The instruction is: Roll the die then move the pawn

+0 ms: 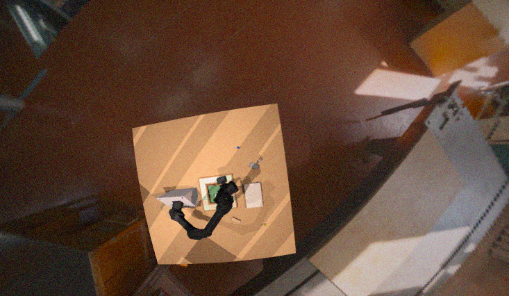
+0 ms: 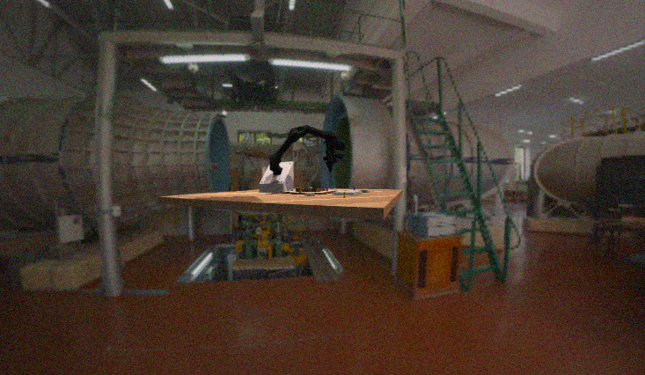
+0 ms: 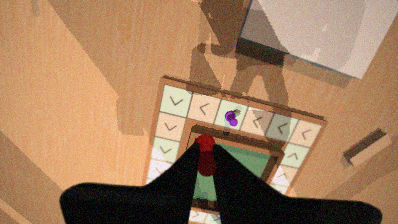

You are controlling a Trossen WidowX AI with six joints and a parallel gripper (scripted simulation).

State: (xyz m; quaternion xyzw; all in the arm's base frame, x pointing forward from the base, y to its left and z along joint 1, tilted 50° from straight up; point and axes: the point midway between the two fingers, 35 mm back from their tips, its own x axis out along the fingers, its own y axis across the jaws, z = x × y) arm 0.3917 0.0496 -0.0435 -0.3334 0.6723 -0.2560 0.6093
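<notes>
Right now my gripper tip is 12 cm above the purple pawn, 5 cm to the left of it and 1 cm past it. The rest, counted from my gripper tip: red pawn 1 cm above; green tray 14 cm below, 12 cm behind, 7 cm to the right; die 12 cm below, 12 cm behind, 8 cm to the right.
</notes>
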